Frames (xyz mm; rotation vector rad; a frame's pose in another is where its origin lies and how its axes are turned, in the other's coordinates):
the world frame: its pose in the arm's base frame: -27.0 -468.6 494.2 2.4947 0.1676 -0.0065
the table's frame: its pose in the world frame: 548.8 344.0 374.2 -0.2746 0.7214 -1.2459
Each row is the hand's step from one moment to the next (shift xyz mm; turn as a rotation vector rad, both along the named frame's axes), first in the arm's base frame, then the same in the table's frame.
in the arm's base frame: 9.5 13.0 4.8 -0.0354 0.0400 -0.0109
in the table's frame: 11.2 12.5 -0.5 0.0411 -0.0273 -0.0232
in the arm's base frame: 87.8 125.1 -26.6 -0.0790 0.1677 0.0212
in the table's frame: 128.4 73.3 47.0 0.1542 -0.0199 -0.1032
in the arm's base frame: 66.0 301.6 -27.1 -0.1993 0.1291 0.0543
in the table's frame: 297.7 86.1 -6.0 0.1066 -0.0997 -0.1950
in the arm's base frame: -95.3 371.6 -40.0 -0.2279 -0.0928 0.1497
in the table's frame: 366.9 -34.9 -113.8 -0.1334 -0.1018 -0.2341
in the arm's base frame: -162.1 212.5 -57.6 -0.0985 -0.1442 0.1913
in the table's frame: 218.5 -124.6 -107.1 -0.1932 0.0152 -0.1719
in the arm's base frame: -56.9 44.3 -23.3 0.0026 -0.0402 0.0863
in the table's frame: 48.5 -50.8 -28.5 -0.0629 0.0476 -0.0535
